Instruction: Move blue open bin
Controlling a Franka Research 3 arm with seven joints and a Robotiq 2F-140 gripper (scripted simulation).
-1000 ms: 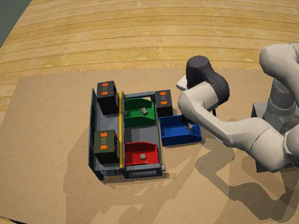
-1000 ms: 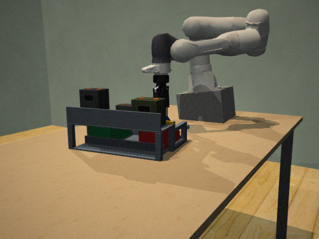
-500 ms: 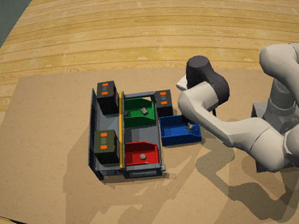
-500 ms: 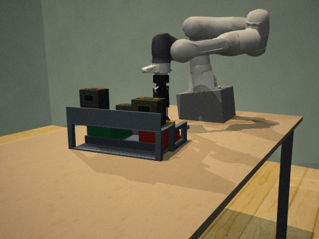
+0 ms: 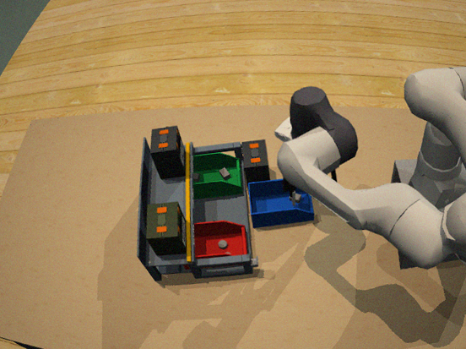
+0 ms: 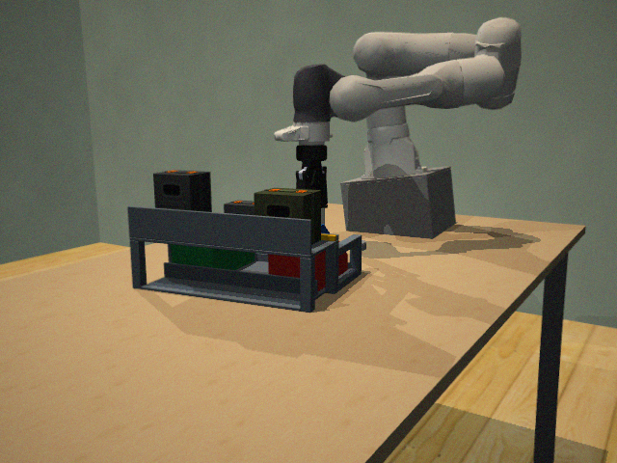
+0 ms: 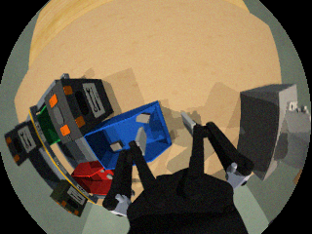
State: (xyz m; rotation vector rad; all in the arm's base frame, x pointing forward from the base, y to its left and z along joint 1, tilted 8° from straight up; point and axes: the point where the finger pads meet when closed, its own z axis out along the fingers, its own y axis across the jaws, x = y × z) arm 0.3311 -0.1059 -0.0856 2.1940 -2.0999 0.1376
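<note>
Now: hand 80 mm short of the blue open bin and 20 mm above it. Round my hand: yellow bar (320 mm ahead, 50 mm above, 20 mm to the left); then red bin (260 mm ahead, 120 mm to the left, 10 mm below); then green bin (280 mm ahead, 100 mm to the right, 10 mm below).
</note>
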